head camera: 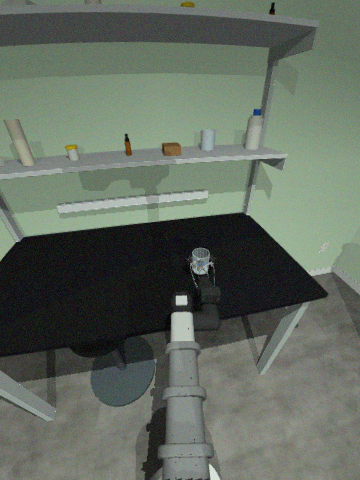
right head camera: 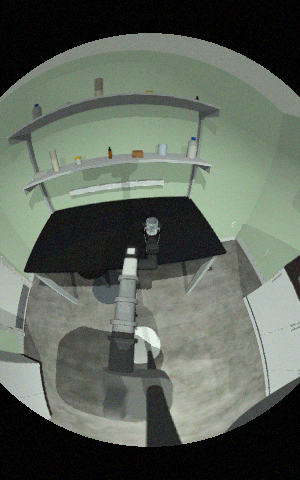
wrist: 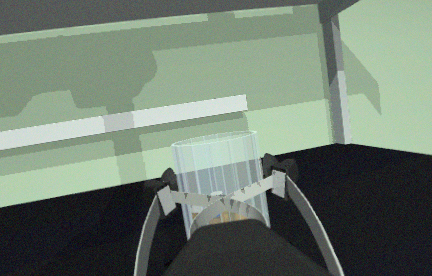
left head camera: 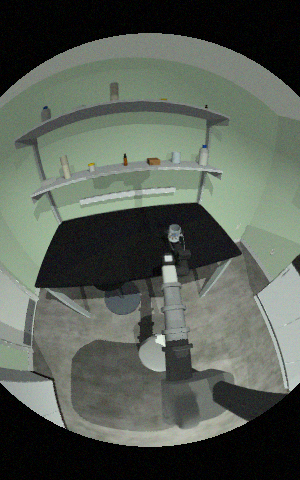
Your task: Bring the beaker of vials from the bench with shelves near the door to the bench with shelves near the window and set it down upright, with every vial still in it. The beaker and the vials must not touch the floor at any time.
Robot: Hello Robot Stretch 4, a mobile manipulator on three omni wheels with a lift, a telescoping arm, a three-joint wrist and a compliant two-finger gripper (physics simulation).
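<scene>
The clear beaker [head camera: 201, 254] [left head camera: 174, 229] [right head camera: 152, 222] [wrist: 217, 155] is upright between the fingers, a little above the black bench top [head camera: 100, 280] [left head camera: 100, 245] [right head camera: 90, 235] [wrist: 380, 200]. My gripper [head camera: 201, 261] [left head camera: 175, 233] [right head camera: 152, 227] [wrist: 220, 176] is shut on it, one fingertip pad on each side. Vials [wrist: 227, 216] with orange-brown and blue parts show low inside the beaker. The beaker's base and part of the vials are hidden behind the gripper body in the wrist view. The other bench cannot be made out in these views.
The lower shelf [head camera: 115, 162] holds bottles, jars, a brown box and a pale cup above the bench's rear. The upper shelf [head camera: 150, 30] juts out higher. A white rail [head camera: 135, 201] [wrist: 190, 107] runs along the wall. A round stool base [head camera: 124, 372] stands under the bench's front.
</scene>
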